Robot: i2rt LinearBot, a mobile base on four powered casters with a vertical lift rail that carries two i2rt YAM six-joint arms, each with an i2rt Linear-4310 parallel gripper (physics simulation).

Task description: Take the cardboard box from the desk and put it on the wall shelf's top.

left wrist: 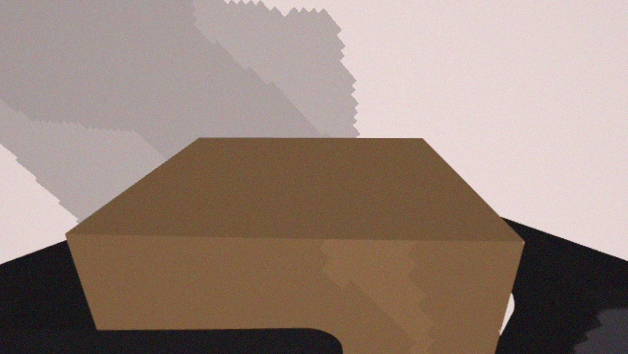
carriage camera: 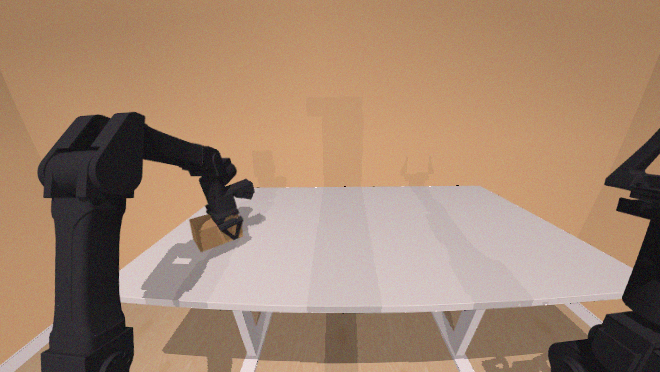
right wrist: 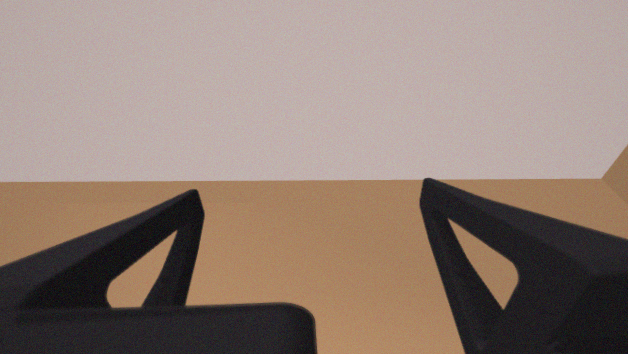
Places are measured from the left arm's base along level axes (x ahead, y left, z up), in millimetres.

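Where they show: left gripper, fingertip midpoint: (left wrist: 307, 201) (carriage camera: 230, 232); right gripper, fingertip midpoint: (right wrist: 311, 196).
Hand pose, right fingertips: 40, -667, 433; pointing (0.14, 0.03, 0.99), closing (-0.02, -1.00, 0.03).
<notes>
Each offset is from my right fingertips to the top centre of the thing, as dx, dy, dz. "*": to the spot under its first point. Level surfaces: height alone.
The brown cardboard box {+353, +698, -298} (carriage camera: 212, 240) (left wrist: 310, 190) is at the left part of the white desk {dz -428} (carriage camera: 500, 225) (left wrist: 500, 75). My left gripper (carriage camera: 222, 231) (left wrist: 307, 201) has its fingers on two opposite sides of the box and is shut on it. The box sits square between the fingers in the left wrist view. Whether the box touches the desk is hard to tell. My right gripper (right wrist: 311, 196) is open and empty, raised off to the right, away from the desk top. The wall shelf does not show in the views.
An orange wall (carriage camera: 450, 100) (right wrist: 310, 250) rises behind the desk, with shadows on it. A pale flat surface {dz +1059} (right wrist: 300, 90) fills the upper part of the right wrist view. The desk's front edge (carriage camera: 345, 309) and legs {* +509, +824, -1102} (carriage camera: 245, 330) show low in the carriage view.
</notes>
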